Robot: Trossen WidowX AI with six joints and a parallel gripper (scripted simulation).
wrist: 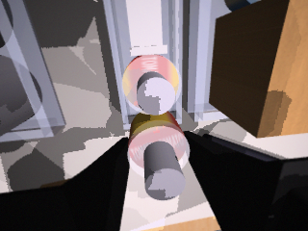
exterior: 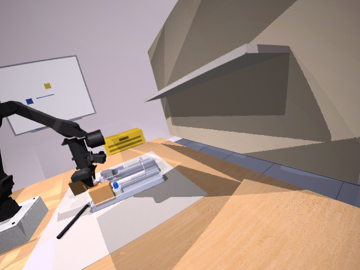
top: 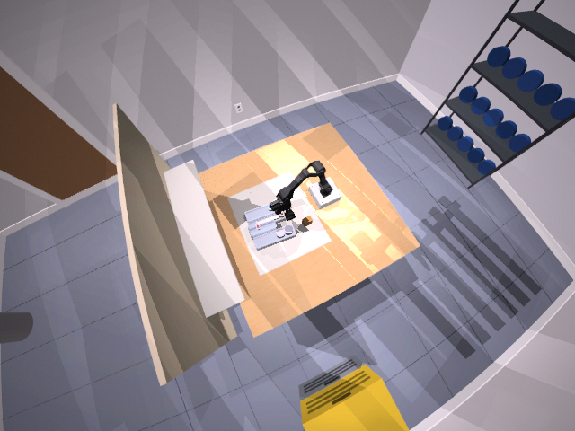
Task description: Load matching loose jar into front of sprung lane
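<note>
Now: gripper tip 40 mm short of the brown box, 80 mm to the left of it and 10 mm above it. Also, from my gripper tip: black rod: 80 mm behind, 110 mm to the right, 50 mm below.
</note>
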